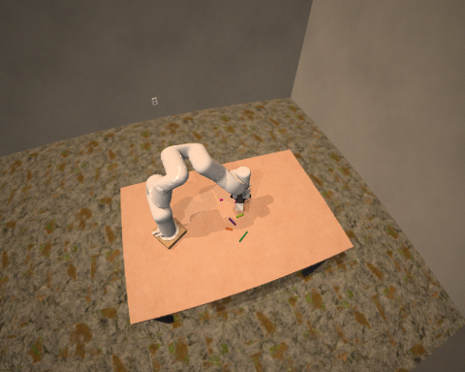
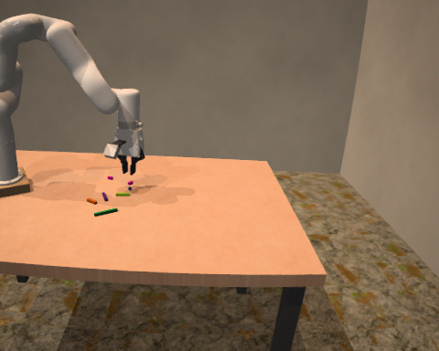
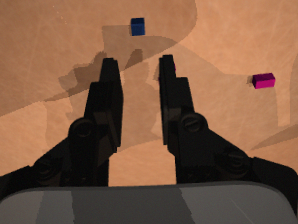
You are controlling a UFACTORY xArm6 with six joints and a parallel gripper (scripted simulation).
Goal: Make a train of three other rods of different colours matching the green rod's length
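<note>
The blue rod lies 8 cm below my hand. Also, from my hand: orange rod: 13 cm behind, 10 cm to the right, 8 cm below; lime rod: 3 cm behind, 5 cm to the right, 8 cm below; purple rod: 9 cm behind, 6 cm to the right, 8 cm below.
</note>
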